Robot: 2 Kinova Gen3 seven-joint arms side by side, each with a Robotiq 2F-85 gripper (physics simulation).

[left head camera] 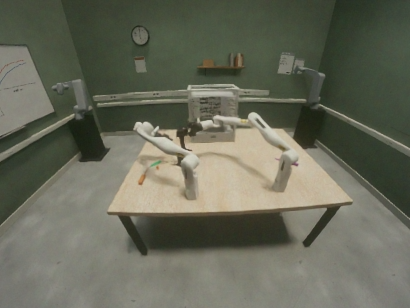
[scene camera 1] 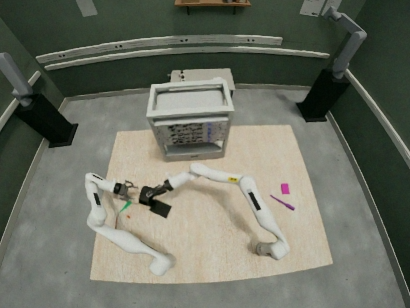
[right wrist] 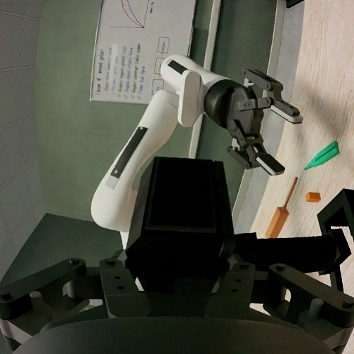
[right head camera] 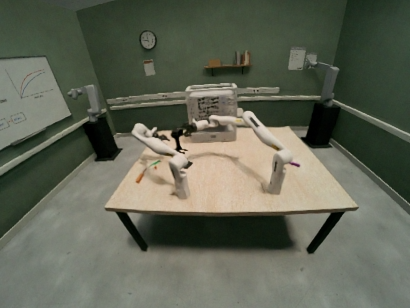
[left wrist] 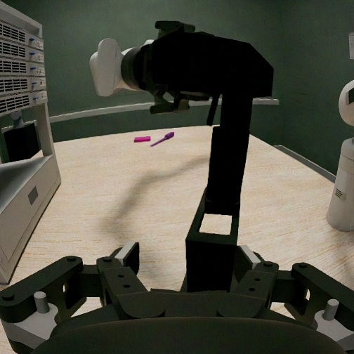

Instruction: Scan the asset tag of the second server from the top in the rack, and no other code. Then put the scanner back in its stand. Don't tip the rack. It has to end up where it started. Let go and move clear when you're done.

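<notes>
The black scanner is upright in my right gripper, which is shut on it. In the left wrist view its handle points down, with its lower end at the far side of the open top of the black stand; I cannot tell whether it is inside. My left gripper is open and empty, left of the scanner. The rack stands upright at the back. Its second server from the top shows; its codes are too small to read.
A green marker, an orange screwdriver and a small orange block lie near the left arm. A purple screwdriver and a magenta block lie at the table's right side.
</notes>
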